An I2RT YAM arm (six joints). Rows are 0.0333 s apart.
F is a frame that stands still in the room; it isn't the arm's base.
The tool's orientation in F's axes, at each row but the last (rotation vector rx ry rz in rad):
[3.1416 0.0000 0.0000]
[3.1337 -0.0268 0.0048]
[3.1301 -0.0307 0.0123]
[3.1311 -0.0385 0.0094]
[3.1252 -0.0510 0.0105]
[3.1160 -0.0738 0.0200]
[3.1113 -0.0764 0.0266]
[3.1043 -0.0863 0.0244]
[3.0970 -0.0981 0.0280]
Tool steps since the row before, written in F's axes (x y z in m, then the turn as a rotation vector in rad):
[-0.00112 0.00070 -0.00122 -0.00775 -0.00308 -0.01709]
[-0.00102 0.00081 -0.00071 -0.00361 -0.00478 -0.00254]
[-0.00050 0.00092 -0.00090 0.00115 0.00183 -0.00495]
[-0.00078 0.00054 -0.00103 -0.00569 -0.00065 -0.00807]
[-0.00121 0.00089 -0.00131 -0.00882 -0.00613 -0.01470]
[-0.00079 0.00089 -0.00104 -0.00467 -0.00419 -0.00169]
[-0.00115 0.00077 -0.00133 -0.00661 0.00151 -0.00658]
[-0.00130 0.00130 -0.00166 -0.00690 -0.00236 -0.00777]
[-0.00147 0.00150 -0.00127 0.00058 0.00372 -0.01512]
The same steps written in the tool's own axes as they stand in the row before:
[-0.00112 -0.00070 0.00122 -0.00775 0.00308 0.01709]
[-0.00104 -0.00080 0.00070 -0.00354 0.00482 0.00257]
[-0.00053 -0.00092 0.00089 0.00107 -0.00191 0.00494]
[-0.00080 -0.00053 0.00102 -0.00572 0.00071 0.00804]
[-0.00125 -0.00087 0.00129 -0.00872 0.00618 0.01474]
[-0.00084 -0.00088 0.00101 -0.00449 0.00436 0.00174]
[-0.00121 -0.00075 0.00129 -0.00679 -0.00137 0.00642]
[-0.00140 -0.00128 0.00159 -0.00689 0.00246 0.00775]
[-0.00159 -0.00146 0.00118 0.00005 -0.00439 0.01495]

